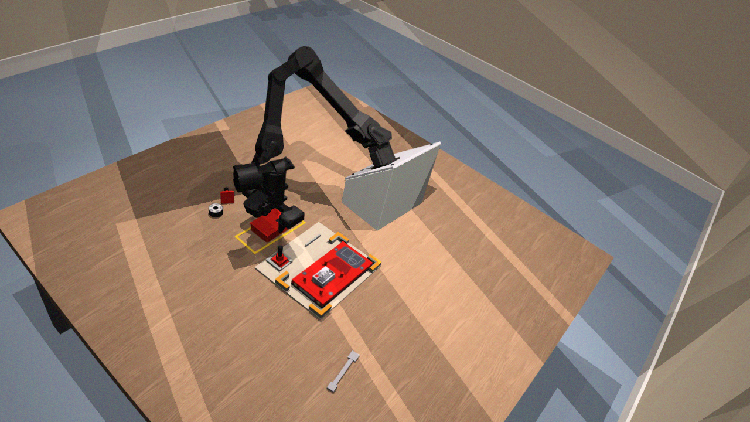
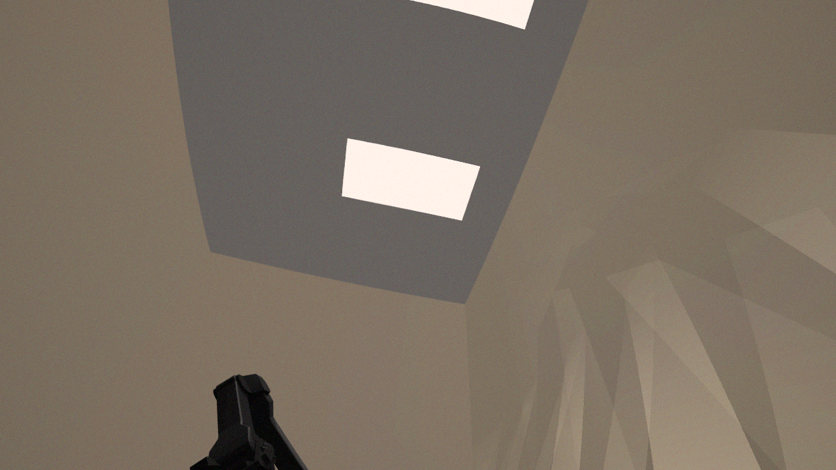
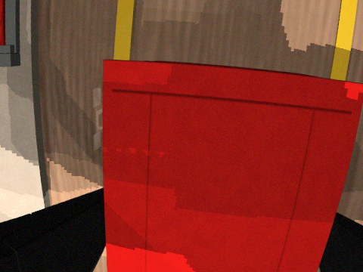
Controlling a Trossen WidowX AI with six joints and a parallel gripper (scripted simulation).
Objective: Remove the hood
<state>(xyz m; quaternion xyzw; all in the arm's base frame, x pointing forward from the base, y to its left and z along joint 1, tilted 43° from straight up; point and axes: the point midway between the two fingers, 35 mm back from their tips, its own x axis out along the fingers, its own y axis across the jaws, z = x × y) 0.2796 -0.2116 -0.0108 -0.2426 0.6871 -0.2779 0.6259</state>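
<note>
The red hood lies right at my gripper tip. The rest, counted from my gripper tip: wheel 7 cm ahead, 15 cm to the right, 1 cm below; grey bar 20 cm ahead, 43 cm to the left, 1 cm below; red-and-black post 7 cm ahead, 10 cm to the left, 2 cm above.
</note>
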